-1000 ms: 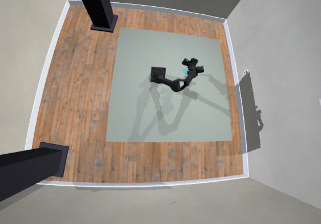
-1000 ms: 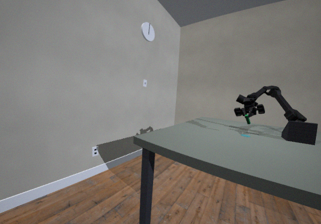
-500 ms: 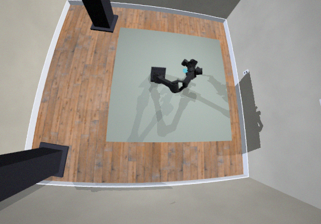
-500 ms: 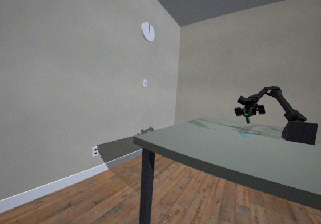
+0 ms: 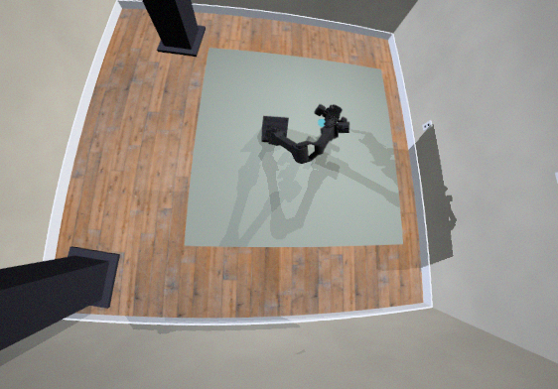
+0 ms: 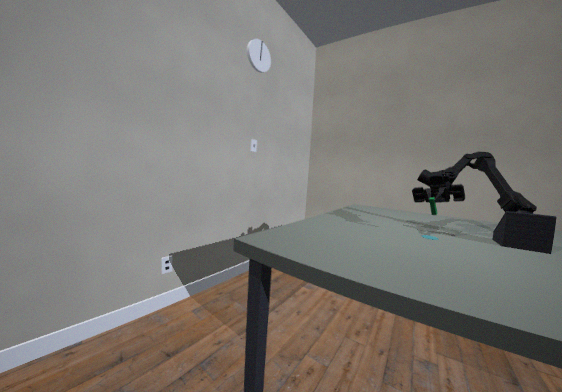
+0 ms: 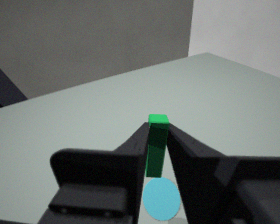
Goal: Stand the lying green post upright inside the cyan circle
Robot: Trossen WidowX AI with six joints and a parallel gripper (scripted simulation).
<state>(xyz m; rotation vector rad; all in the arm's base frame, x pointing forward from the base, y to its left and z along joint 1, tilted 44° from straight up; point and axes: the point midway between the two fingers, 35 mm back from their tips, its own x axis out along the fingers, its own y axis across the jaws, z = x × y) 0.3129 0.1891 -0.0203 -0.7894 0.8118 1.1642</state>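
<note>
The cyan circle is 10 mm to the left of my hand and 150 mm below it. The rest, counted from my hand: green post 20 mm to the left, 30 mm below.
</note>
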